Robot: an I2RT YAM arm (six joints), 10 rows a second.
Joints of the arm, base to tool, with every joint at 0 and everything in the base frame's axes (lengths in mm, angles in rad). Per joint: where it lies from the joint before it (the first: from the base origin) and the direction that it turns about. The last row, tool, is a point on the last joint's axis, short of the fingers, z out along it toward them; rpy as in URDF.
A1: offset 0 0 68 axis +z
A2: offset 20 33.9 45.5 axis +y
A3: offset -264 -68.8 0 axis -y
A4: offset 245 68.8 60 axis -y
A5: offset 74 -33.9 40.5 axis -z
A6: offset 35.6 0 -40.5 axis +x
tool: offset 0 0 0 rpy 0 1.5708 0
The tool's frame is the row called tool.
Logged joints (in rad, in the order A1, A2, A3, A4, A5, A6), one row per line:
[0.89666 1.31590 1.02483 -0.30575 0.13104 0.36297]
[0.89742 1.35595 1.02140 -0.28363 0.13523 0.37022]
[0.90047 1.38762 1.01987 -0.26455 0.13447 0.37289]
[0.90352 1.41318 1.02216 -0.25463 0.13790 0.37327]
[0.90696 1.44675 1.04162 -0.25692 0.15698 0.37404]
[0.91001 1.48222 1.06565 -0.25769 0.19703 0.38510]
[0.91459 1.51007 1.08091 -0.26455 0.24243 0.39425]
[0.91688 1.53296 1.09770 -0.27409 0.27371 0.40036]
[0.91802 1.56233 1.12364 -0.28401 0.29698 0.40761]
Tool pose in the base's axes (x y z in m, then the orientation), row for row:
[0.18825 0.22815 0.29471 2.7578 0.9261 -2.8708]
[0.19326 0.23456 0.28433 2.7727 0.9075 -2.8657]
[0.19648 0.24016 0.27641 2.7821 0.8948 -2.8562]
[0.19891 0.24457 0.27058 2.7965 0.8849 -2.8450]
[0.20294 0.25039 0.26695 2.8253 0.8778 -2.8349]
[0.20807 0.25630 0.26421 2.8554 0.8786 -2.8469]
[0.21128 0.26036 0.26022 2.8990 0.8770 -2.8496]
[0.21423 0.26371 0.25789 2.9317 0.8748 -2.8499]
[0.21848 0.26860 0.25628 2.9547 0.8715 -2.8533]
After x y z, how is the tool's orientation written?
As angles about the fixed x, y, z axes (roll, pitch, yaw), in radians.
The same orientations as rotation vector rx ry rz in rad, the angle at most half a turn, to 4 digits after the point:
[-0.5107 2.1609 0.5744]
[-0.5078 2.1818 0.5619]
[-0.5132 2.1950 0.5572]
[-0.5181 2.2059 0.5473]
[-0.5144 2.2163 0.5203]
[-0.4851 2.2217 0.4799]
[-0.4591 2.2294 0.4291]
[-0.4416 2.2354 0.3918]
[-0.4259 2.2415 0.3639]

